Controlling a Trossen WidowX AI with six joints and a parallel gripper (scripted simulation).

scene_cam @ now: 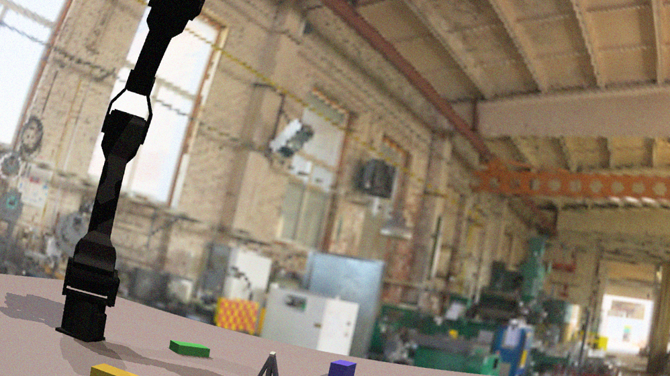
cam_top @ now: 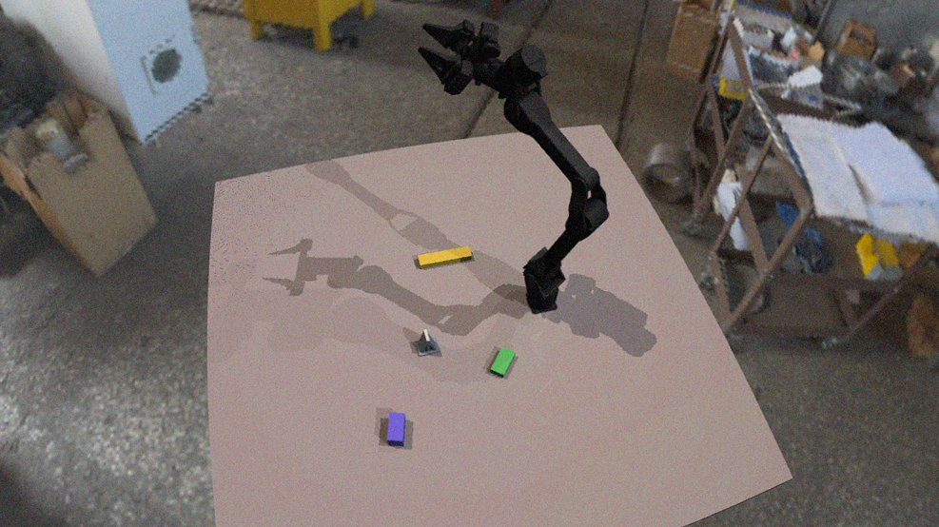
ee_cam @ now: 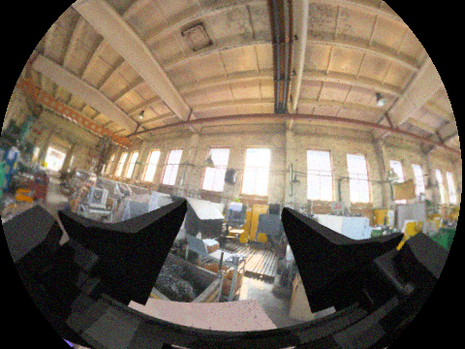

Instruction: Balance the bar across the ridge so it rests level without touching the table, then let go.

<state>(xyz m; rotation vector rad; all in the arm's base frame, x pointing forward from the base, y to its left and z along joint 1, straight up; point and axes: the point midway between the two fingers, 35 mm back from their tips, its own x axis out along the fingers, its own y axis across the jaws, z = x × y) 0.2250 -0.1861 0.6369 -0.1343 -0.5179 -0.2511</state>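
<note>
Now: the yellow bar 5 cm behind my gripper tip, 1 cm to the left of it and 65 cm below it. Round my gripper tip: green block: 11 cm behind, 34 cm to the left, 65 cm below; purple block: 16 cm ahead, 46 cm to the left, 64 cm below.
</note>
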